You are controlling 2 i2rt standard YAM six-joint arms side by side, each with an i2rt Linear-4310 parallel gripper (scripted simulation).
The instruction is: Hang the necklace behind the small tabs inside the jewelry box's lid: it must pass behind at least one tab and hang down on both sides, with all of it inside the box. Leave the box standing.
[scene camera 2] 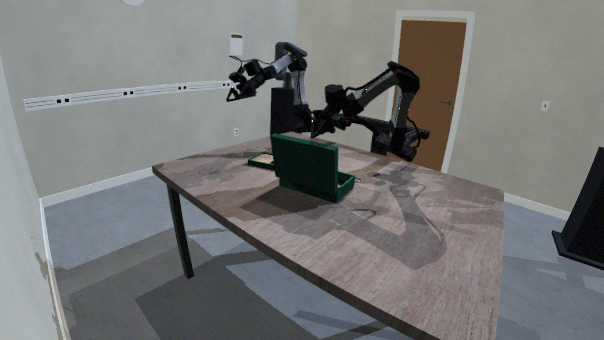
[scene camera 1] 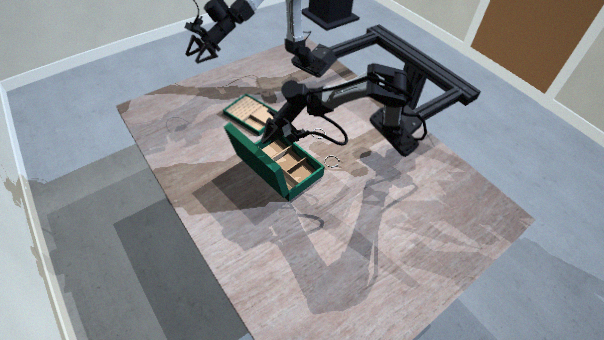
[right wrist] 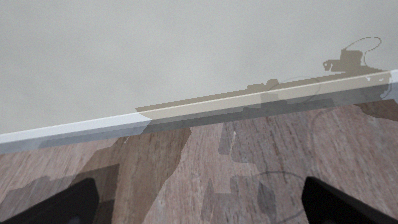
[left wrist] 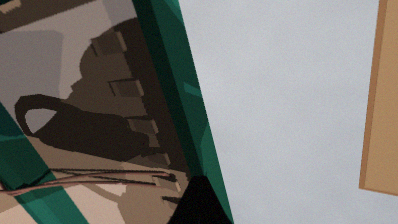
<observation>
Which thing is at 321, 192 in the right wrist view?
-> The right gripper.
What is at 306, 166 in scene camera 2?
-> A green jewelry box.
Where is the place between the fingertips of the right gripper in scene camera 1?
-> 191, 58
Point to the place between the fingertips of the left gripper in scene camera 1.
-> At 262, 143
</observation>
